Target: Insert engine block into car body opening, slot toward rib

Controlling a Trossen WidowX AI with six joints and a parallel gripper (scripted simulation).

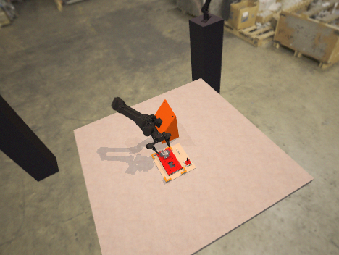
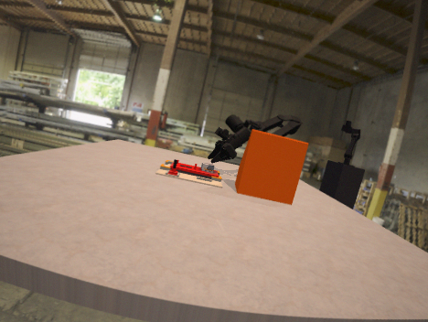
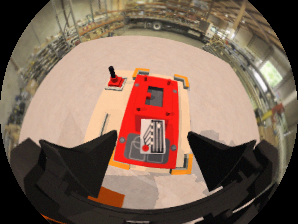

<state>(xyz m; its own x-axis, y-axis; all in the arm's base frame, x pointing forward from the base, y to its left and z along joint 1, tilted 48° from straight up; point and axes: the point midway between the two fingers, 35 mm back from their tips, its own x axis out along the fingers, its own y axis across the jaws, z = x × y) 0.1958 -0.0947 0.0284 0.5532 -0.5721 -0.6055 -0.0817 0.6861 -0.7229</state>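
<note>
My gripper tip is now 10 mm to the left of the engine block and 30 mm above it. Round my gripper tip: black peg 130 mm ahead, 110 mm to the left, 40 mm below.
</note>
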